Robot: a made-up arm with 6 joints.
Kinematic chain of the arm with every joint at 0, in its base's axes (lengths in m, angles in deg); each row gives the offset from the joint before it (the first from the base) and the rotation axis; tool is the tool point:
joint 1: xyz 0 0 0.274 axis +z
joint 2: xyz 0 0 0 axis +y
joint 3: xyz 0 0 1.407 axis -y
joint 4: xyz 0 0 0 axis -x
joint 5: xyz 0.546 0 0 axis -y
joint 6: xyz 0 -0.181 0 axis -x
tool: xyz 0 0 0
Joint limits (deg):
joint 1: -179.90..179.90
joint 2: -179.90..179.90
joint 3: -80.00..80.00
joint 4: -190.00..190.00
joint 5: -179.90..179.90
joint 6: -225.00..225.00
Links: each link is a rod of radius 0.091 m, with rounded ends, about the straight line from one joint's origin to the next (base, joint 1, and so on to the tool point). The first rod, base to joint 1, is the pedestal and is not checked.
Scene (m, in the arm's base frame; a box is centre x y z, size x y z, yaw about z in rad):
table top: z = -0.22
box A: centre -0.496 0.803 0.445 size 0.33 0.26 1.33 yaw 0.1
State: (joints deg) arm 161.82 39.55 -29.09 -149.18 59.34 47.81
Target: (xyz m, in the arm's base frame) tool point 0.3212 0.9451 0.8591
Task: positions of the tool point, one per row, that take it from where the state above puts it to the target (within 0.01 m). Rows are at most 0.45 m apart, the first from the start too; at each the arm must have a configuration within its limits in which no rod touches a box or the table.
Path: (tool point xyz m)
1: -0.8096 0.0819 1.0252
2: -0.5720 -0.0074 1.1695
3: -0.3105 -0.0948 1.2428
4: -0.0430 -0.1743 1.2424
5: 0.2126 -0.2411 1.1704
6: 0.4387 -0.2917 1.0335
7: 0.6204 -0.3239 0.8423
8: 0.3593 -0.3922 1.0300
9: 0.0832 -0.3206 1.1661
10: -0.1363 -0.1151 1.2410
11: -0.2385 0.1833 1.2481
12: -0.1890 0.5086 1.1851
13: 0.0103 0.7848 1.0534
14: 0.3212 0.9451 0.8591

